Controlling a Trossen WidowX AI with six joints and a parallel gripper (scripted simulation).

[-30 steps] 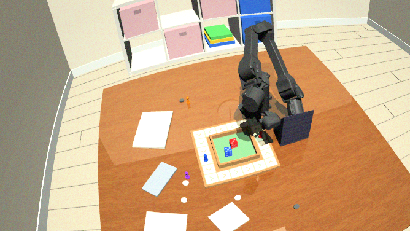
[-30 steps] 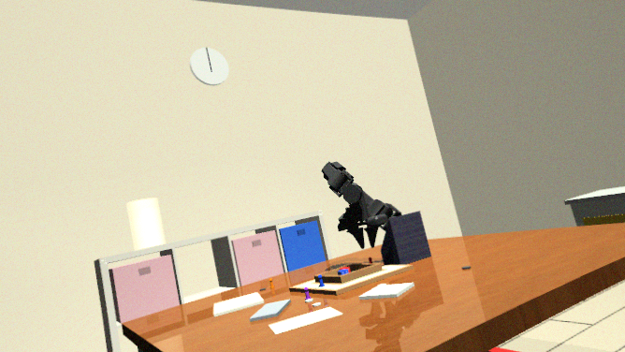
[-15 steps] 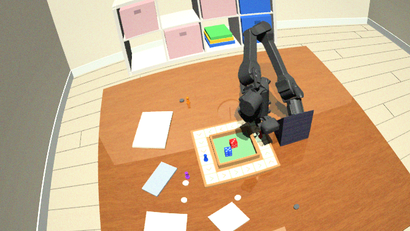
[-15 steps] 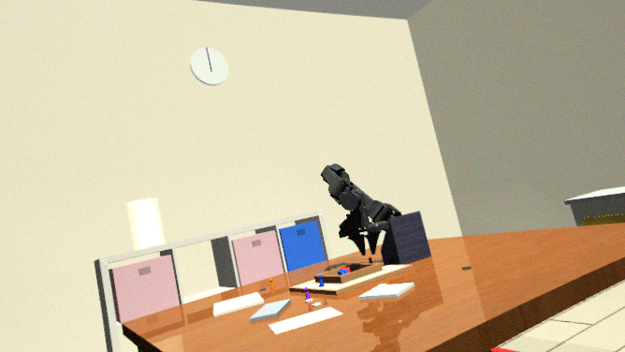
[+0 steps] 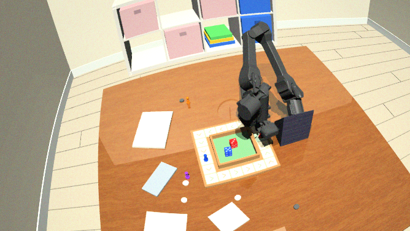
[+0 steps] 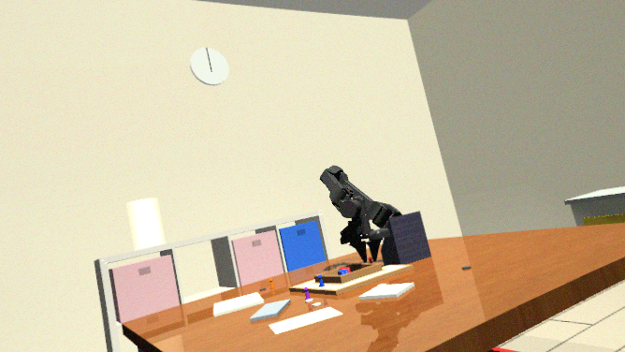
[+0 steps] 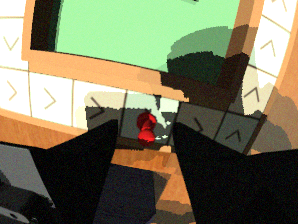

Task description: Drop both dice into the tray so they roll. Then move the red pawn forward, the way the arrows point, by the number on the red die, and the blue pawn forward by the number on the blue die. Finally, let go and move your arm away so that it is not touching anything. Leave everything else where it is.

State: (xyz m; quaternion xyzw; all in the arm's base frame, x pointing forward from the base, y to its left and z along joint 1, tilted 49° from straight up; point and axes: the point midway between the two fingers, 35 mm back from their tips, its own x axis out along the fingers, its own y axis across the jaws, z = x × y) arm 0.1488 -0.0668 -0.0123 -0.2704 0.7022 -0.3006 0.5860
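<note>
Now: the blue pawn 230 mm ahead of my gripper tip and 10 mm to the left of it. Also, from my gripper tip: green tray: 110 mm ahead, 10 mm to the left, 20 mm below; red pawn: right at my gripper tip; purple pawn: 310 mm ahead, 60 mm to the left, 20 mm below.
</note>
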